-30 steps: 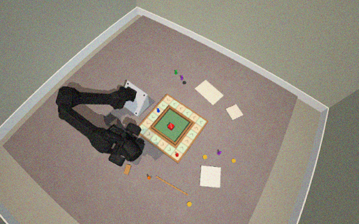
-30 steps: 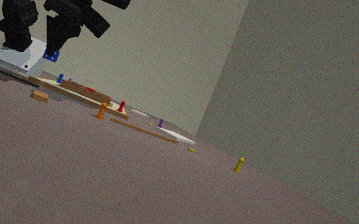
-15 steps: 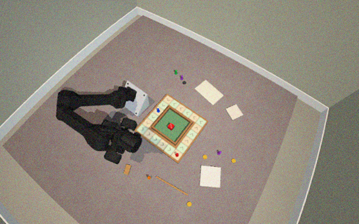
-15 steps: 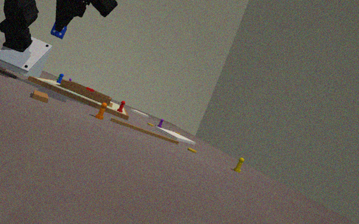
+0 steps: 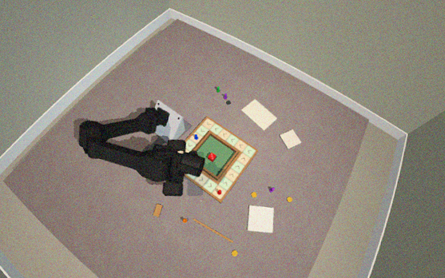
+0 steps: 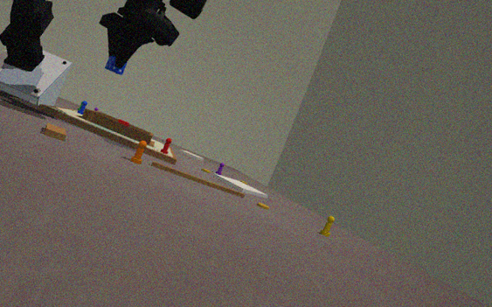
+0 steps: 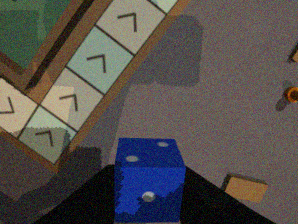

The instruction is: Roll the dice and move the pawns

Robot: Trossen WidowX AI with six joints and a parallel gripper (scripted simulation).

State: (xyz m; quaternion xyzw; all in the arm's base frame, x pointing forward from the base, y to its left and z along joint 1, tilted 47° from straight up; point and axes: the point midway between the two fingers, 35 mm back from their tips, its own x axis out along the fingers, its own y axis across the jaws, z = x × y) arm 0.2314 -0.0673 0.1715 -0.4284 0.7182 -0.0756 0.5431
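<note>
My gripper tip is now 150 mm short of the red pawn, 100 mm above it and 50 mm to the right of it. Also, from my gripper tip: orange pawn (120 mm to the right, 110 mm below, 100 mm ahead); green tray (170 mm to the left, 120 mm below, 40 mm ahead); small wooden block (150 mm to the right, 130 mm below, 10 mm behind).
</note>
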